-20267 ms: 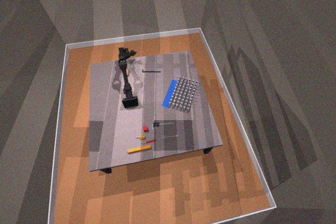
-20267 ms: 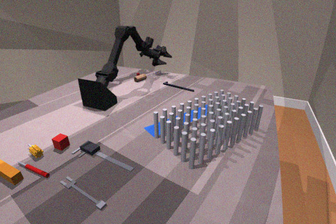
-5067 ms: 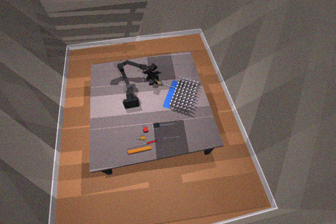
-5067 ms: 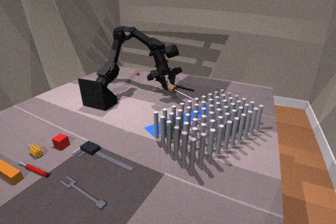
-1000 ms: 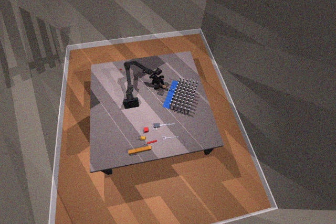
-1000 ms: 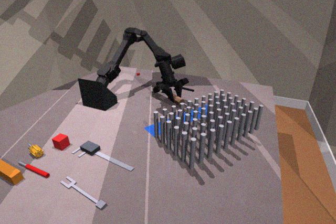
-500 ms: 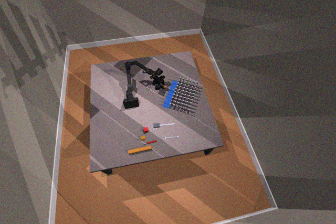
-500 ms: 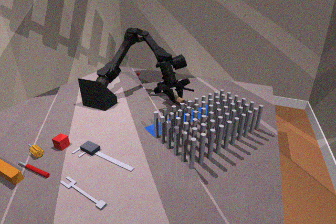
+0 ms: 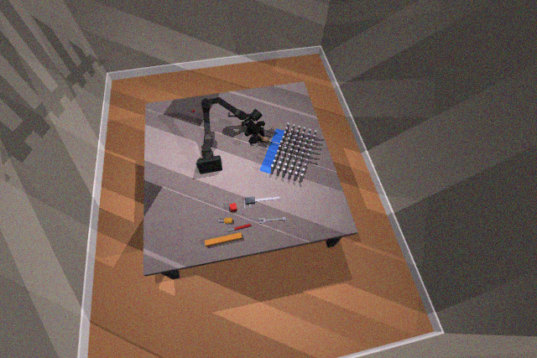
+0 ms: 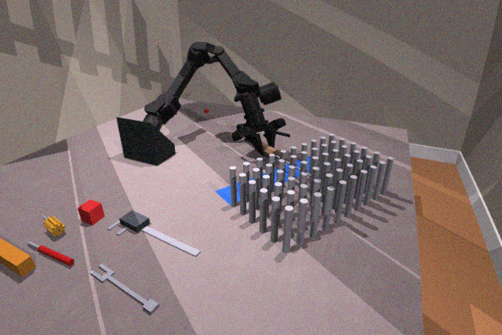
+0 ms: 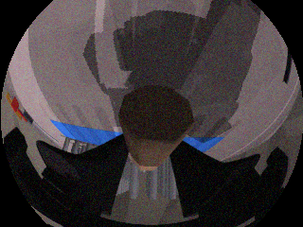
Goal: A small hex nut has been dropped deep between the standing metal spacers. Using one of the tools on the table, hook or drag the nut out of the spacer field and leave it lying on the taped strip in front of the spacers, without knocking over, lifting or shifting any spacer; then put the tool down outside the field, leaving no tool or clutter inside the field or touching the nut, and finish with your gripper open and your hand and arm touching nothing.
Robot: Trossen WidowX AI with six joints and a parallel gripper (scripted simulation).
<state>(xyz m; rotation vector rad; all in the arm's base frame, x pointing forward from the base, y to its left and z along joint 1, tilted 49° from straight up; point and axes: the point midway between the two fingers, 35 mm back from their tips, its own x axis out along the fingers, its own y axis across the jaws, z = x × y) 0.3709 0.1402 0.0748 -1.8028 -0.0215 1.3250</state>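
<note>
The blue taped strip is 6 cm ahead of my gripper tip, 8 cm to the right of it and 3 cm below it. The rest, counted from my gripper tip: grey hook tool (2 cm behind, 59 cm to the right, 3 cm below); red cube (25 cm behind, 48 cm to the right, 1 cm below); brown-handled tool (9 cm ahead, 4 cm to the right).
</note>
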